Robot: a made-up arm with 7 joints. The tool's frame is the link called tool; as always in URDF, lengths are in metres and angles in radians. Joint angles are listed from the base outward.
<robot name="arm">
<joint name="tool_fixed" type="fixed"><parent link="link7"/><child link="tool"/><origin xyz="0.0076 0.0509 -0.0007" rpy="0 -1.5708 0"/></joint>
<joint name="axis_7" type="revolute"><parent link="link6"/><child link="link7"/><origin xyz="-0.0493 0.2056 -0.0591" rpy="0 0 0"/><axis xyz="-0.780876 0.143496 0.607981"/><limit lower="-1.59" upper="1.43"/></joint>
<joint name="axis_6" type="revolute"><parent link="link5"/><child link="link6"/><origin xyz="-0.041 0.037 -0.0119" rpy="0 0 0"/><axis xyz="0 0 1"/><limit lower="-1.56" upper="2.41"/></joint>
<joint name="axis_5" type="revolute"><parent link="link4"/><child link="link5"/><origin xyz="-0.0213 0.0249 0.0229" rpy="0 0 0"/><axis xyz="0 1 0"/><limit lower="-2.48" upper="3.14"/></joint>
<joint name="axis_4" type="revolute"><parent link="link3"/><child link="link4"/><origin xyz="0.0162 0.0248 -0.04" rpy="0 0 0"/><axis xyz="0.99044 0.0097 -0.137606"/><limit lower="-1.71" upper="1.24"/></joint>
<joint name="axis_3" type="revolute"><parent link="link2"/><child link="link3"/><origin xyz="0.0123 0.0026 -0.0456" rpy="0 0 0"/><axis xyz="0 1 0"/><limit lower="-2.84" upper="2.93"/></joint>
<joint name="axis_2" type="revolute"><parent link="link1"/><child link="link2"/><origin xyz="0.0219 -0.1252 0.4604" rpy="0 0 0"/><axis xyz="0 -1 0"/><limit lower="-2.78" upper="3.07"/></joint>
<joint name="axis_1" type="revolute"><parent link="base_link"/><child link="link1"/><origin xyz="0.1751 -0.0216 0.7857" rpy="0 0 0"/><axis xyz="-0.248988 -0.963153 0.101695"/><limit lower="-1.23" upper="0.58"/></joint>
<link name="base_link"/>
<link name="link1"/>
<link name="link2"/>
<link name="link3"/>
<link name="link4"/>
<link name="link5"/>
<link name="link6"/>
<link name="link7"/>
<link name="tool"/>
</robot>
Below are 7 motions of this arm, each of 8 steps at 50 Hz.
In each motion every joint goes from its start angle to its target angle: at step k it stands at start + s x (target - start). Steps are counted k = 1, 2, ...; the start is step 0. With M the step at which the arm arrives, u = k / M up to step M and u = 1 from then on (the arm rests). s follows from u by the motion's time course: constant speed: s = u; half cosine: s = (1 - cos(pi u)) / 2; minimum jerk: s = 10 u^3 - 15 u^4 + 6 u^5.
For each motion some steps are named. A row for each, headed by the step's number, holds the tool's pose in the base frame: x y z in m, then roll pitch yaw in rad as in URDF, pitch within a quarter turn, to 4 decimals.
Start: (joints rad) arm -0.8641 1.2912 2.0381 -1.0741 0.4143 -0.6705 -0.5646
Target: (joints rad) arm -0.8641 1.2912 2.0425 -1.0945 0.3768 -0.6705 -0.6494
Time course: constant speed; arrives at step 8
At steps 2, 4, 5, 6, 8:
2: 0.2485 -0.0847 1.0080 -0.8240 -0.1494 0.6623
4: 0.2492 -0.0852 1.0074 -0.8322 -0.1729 0.6558
5: 0.2496 -0.0855 1.0071 -0.8361 -0.1847 0.6526
6: 0.2499 -0.0857 1.0068 -0.8400 -0.1965 0.6493
8: 0.2507 -0.0862 1.0062 -0.8474 -0.2200 0.6428

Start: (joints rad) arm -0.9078 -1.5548 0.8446 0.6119 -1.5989 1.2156 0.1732
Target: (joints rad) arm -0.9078 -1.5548 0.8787 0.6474 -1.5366 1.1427 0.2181
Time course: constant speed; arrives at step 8
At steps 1, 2, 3, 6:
1: 0.4535 -0.0109 1.3160 0.8928 0.0655 0.0545
2: 0.4563 -0.0083 1.3143 0.8846 0.0757 0.0572
3: 0.4591 -0.0057 1.3126 0.8764 0.0859 0.0598
6: 0.4672 0.0019 1.3069 0.8522 0.1168 0.0680

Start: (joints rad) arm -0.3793 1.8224 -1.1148 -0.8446 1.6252 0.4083 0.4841
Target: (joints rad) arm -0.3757 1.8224 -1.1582 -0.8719 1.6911 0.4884 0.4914
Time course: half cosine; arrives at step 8
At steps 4, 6, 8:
4: 0.5594 0.1586 1.2421 -3.0053 -0.7851 2.6178
6: 0.5520 0.1616 1.2433 -2.9979 -0.7808 2.6372
8: 0.5489 0.1628 1.2437 -2.9949 -0.7789 2.6453

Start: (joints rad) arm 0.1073 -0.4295 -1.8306 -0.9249 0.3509 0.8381 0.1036
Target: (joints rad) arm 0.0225 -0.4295 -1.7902 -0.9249 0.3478 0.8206 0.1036
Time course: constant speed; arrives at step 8
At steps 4, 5, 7, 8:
4: 0.2855 0.0035 0.8834 -2.0021 -0.2785 2.1051
5: 0.2855 0.0033 0.8819 -1.9920 -0.2882 2.1004
7: 0.2854 0.0028 0.8789 -1.9715 -0.3075 2.0908
8: 0.2853 0.0026 0.8775 -1.9611 -0.3170 2.0857

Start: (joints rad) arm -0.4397 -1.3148 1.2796 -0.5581 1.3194 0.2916 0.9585
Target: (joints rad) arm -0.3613 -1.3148 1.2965 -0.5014 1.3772 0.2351 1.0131
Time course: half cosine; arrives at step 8
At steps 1, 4, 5, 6, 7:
1: 0.5151 0.1181 1.2655 -3.0500 0.0363 2.1156
4: 0.4937 0.1268 1.2684 -3.0399 0.0484 2.1235
5: 0.4849 0.1302 1.2693 -3.0354 0.0534 2.1264
6: 0.4774 0.1331 1.2699 -3.0315 0.0577 2.1287
7: 0.4724 0.1349 1.2703 -3.0288 0.0605 2.1302

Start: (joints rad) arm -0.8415 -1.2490 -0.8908 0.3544 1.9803 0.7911 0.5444
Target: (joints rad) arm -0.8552 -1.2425 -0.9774 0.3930 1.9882 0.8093 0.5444
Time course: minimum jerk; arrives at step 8
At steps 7, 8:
7: 0.7530 -0.2156 1.1953 2.2936 0.9448 0.5583
8: 0.7530 -0.2159 1.1955 2.2929 0.9439 0.5566

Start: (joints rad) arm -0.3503 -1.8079 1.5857 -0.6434 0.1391 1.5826 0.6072
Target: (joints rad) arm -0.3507 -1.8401 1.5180 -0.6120 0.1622 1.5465 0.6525
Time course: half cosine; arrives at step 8
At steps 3, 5, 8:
3: 0.5812 -0.2085 1.0960 -2.1953 0.9313 1.7200
5: 0.5845 -0.2048 1.1004 -2.2252 0.9420 1.7004
8: 0.5870 -0.2017 1.1039 -2.2499 0.9503 1.6839

